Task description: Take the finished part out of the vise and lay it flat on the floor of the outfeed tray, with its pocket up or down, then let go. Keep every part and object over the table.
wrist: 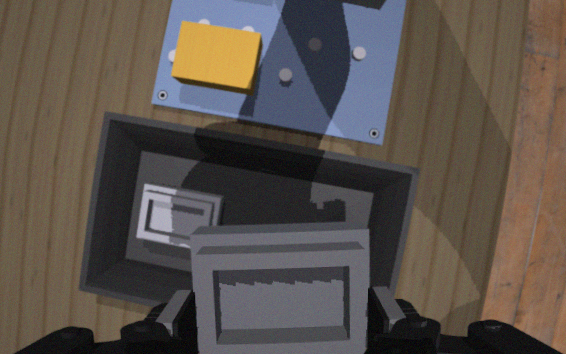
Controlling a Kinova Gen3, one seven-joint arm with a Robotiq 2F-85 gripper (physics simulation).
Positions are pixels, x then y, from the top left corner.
Scene:
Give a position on a yellow block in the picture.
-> At 221, 58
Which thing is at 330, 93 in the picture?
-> A blue plate.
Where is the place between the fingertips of the gripper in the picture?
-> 282, 315

